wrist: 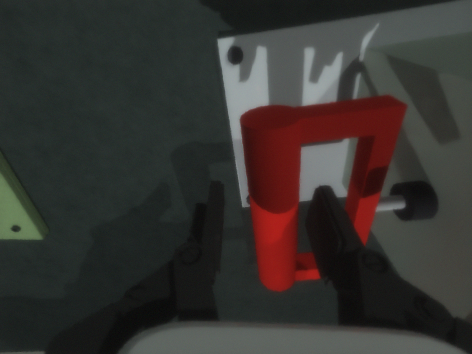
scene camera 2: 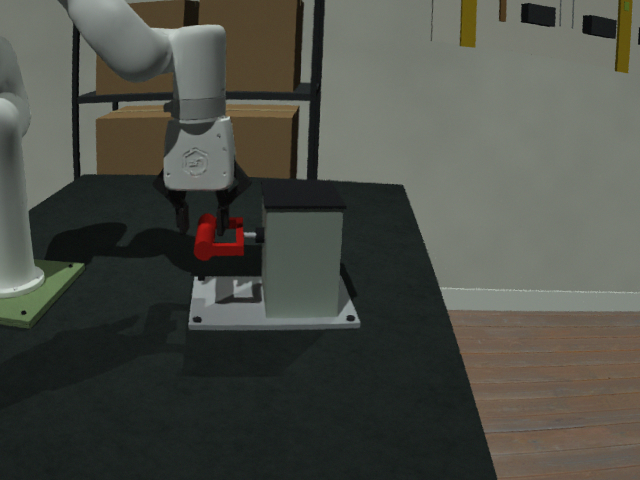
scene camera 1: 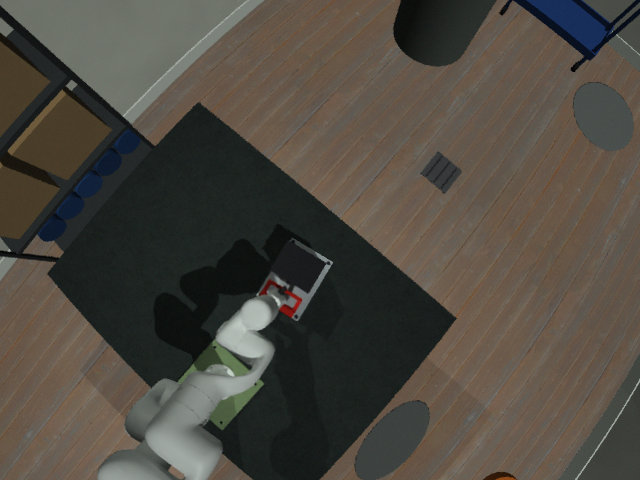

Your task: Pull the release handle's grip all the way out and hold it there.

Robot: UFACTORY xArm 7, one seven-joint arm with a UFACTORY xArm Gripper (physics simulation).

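The release handle is a red loop with a thick round grip (scene camera 1: 287, 311) (scene camera 2: 205, 240) (wrist: 276, 245) on its outer side. A short metal rod (scene camera 2: 250, 235) (wrist: 390, 203) joins the loop to a black collar (scene camera 2: 260, 235) (wrist: 416, 201) on the pale housing (scene camera 2: 302, 263). My gripper (scene camera 2: 202, 227) (wrist: 266, 202) points down and is partly open, with the grip between its fingers. One finger reaches into the loop, between the grip and the back bar; the other is on the grip's outer side. Gaps show between both fingers and the grip in the wrist view.
The housing's dark top (scene camera 1: 298, 266) stands over a light base plate (scene camera 1: 311, 295) (scene camera 2: 227, 316) (wrist: 285, 75) with bolts. The arm stands on a green plate (scene camera 1: 235, 405) (scene camera 2: 51, 279) (wrist: 17, 210). The dark table top (scene camera 1: 170, 206) (scene camera 2: 361, 413) lies beneath. A shelf rack (scene camera 2: 314, 134) with boxes is behind.
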